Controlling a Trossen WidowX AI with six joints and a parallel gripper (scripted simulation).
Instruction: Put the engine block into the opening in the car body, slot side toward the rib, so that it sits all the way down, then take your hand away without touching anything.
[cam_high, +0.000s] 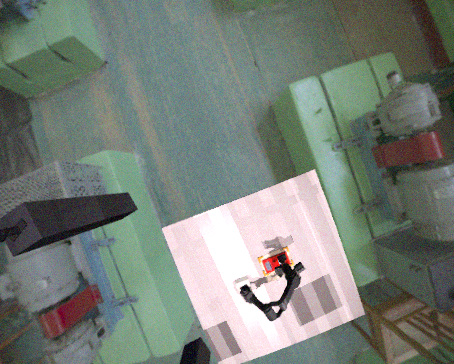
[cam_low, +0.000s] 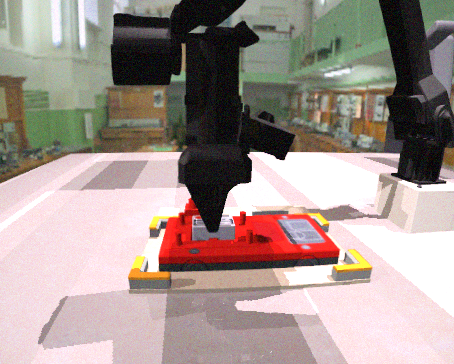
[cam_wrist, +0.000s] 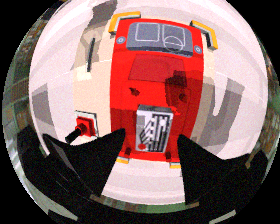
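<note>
Right now my gripper tip is 1 cm to the right of the engine block and 2 cm above it.
</note>
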